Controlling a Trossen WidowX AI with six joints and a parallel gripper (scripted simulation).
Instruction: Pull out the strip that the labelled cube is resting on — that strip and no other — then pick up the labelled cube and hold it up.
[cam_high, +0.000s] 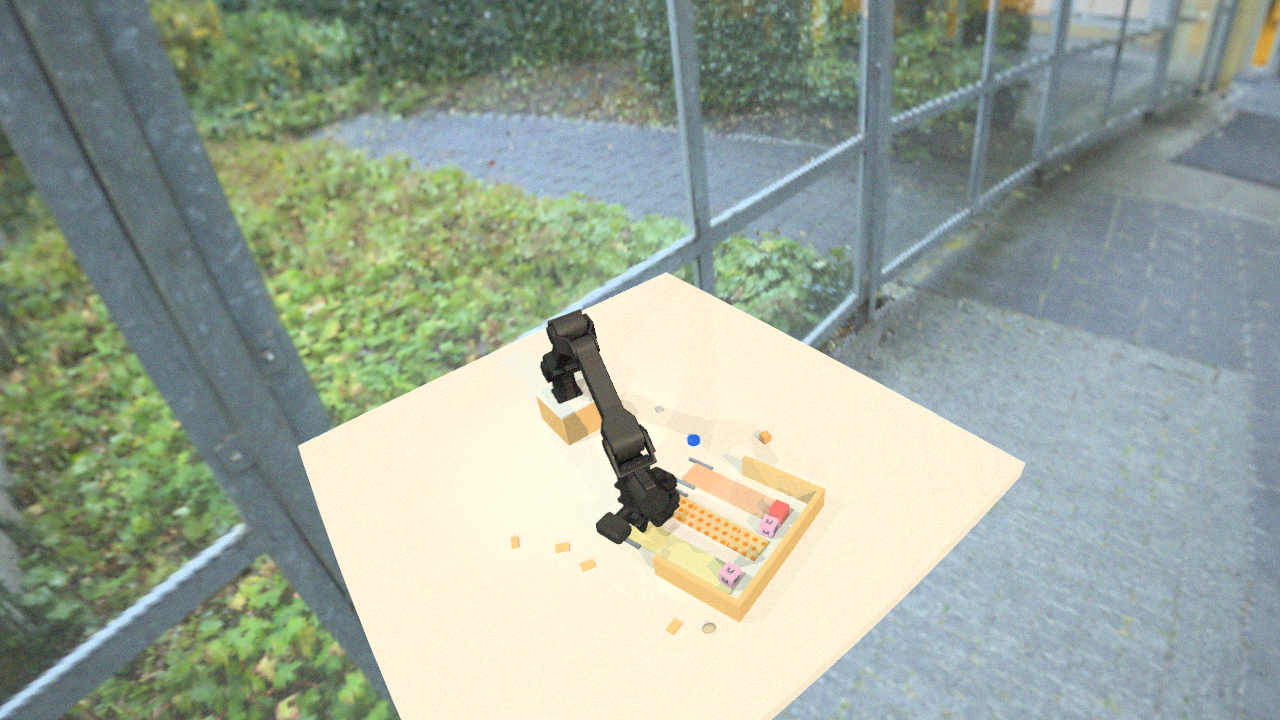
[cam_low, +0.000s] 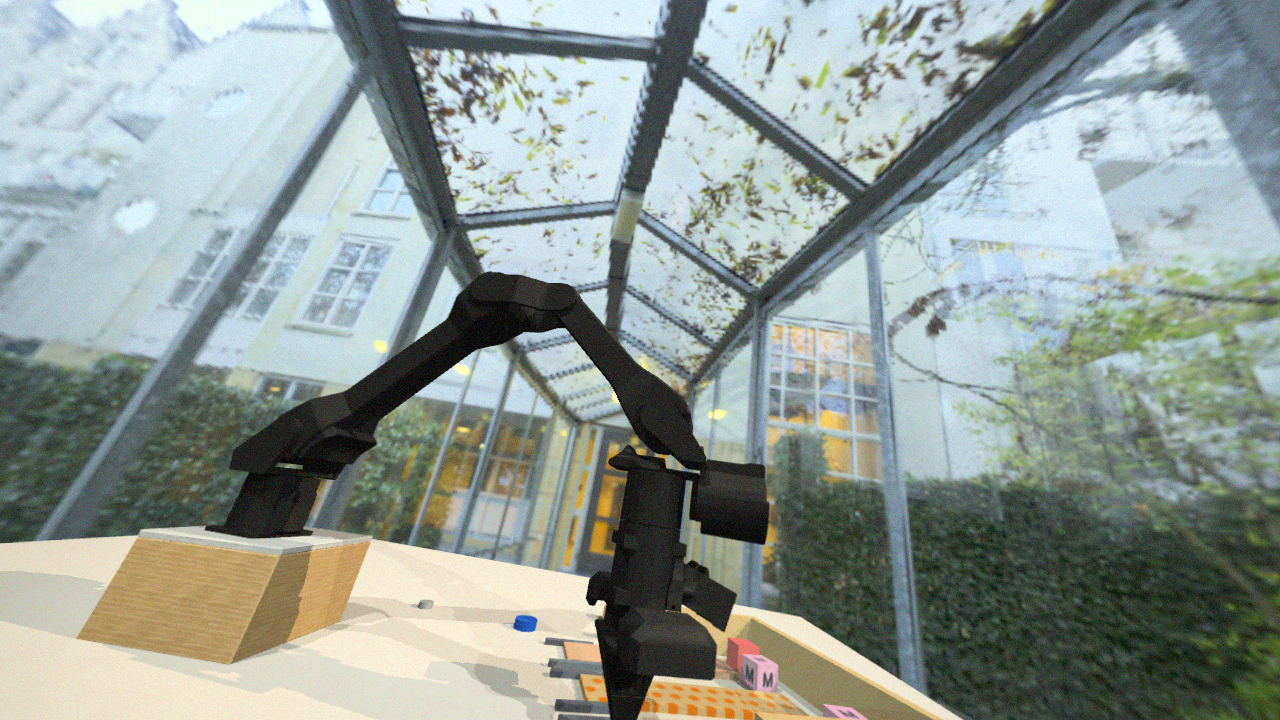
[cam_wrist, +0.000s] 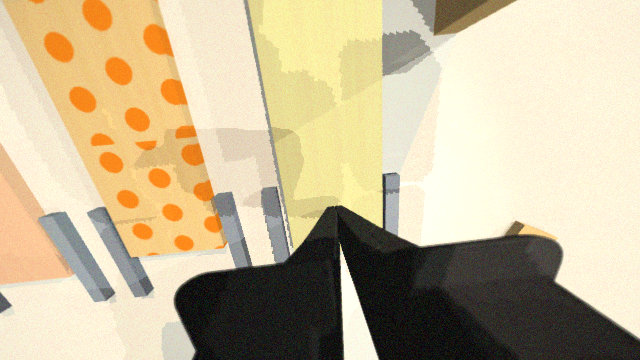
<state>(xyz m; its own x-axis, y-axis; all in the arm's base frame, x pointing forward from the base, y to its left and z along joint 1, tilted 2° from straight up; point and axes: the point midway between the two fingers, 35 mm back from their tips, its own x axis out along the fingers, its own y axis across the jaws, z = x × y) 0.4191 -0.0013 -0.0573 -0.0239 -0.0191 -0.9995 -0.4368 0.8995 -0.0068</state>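
Right now my gripper tip is 90 mm short of the yellow-green strip, 40 mm to the right of it and 10 mm above it. Also, from my gripper tip: blue disc (190 mm behind, 220 mm to the left).
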